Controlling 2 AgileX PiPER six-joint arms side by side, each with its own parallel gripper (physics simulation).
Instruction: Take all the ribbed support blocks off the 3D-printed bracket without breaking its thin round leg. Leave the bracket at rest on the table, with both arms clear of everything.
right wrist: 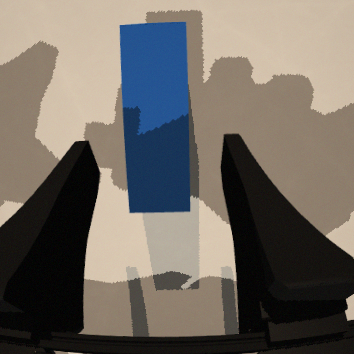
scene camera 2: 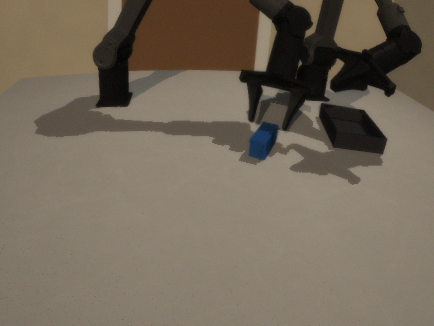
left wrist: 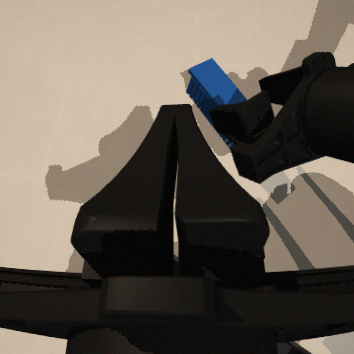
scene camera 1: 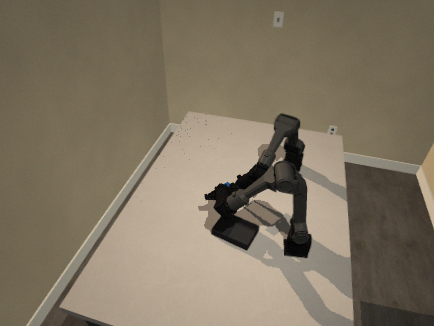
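The blue printed part (scene camera 1: 227, 185) (scene camera 2: 263, 142) (left wrist: 212, 82) (right wrist: 156, 80) lies on the table as one long block. Ribs show along one side in the left wrist view; the round leg cannot be made out, and bracket and supports cannot be told apart. My right gripper (scene camera 2: 268, 124) (left wrist: 240, 102) (right wrist: 156, 153) is open and empty above the part's near end, with a finger to either side and gaps between fingers and block in the right wrist view. My left gripper (left wrist: 176, 121) is shut and empty, raised off the table and apart from the part.
A black open tray (scene camera 1: 235, 232) (scene camera 2: 352, 137) stands on the table (scene camera 1: 165, 260) (scene camera 2: 200, 240), to the right of the part in scene camera 2. The left arm reaches over the table close beside the tray. Arm shadows and a pale patch lie around the part.
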